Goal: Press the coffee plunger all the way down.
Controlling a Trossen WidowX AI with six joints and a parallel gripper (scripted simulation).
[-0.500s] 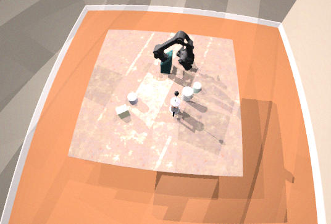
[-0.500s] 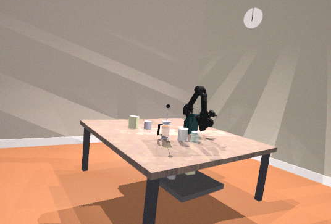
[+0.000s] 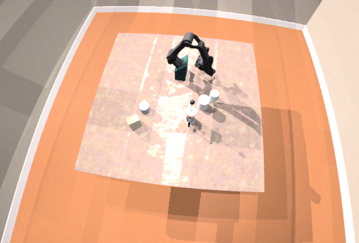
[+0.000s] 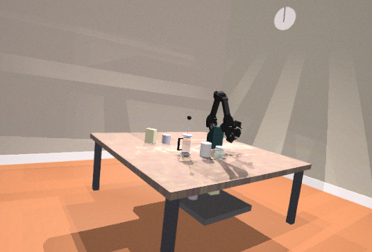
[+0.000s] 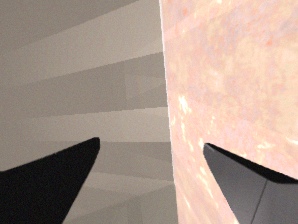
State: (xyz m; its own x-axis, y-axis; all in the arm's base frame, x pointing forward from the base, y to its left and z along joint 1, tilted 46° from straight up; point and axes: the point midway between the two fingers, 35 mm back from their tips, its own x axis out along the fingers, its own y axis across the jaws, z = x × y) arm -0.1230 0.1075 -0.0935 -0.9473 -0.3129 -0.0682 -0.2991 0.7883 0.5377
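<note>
Right now my gripper tip is 530 mm short of the coffee press, 20 mm to the right of it and 20 mm above it. Also, from my gripper tip: pale glass cup 310 mm ahead, 160 mm to the left, 110 mm below.
</note>
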